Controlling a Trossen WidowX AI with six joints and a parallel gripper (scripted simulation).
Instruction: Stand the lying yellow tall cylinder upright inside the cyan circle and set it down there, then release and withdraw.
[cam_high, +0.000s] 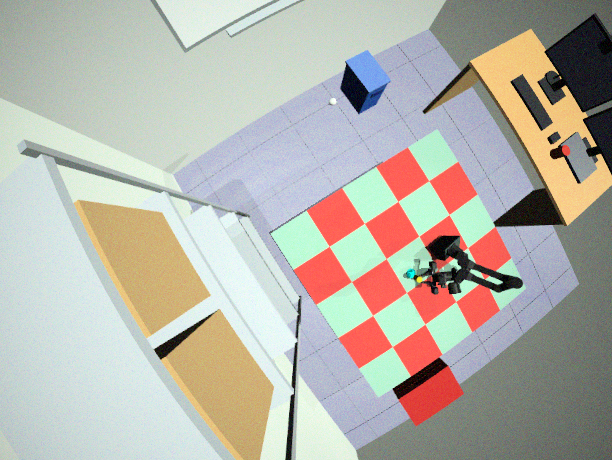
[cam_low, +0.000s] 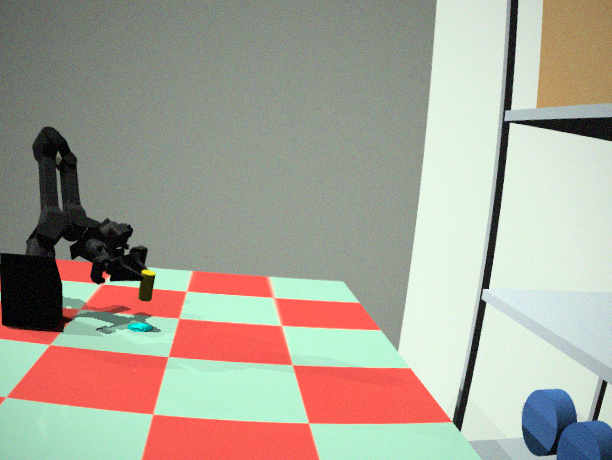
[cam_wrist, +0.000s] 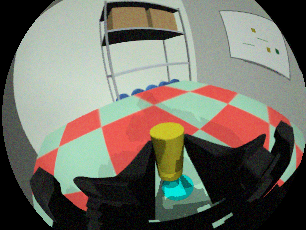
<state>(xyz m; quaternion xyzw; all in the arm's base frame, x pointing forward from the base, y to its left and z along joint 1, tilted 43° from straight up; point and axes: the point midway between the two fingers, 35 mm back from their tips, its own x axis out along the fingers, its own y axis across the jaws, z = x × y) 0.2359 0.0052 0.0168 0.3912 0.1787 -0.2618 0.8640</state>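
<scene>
Right now the cyan circle is 120 mm below my gripper tip and 20 mm behind it. The rest, counted from my gripper tip: yellow tall cylinder (20 mm below).
</scene>
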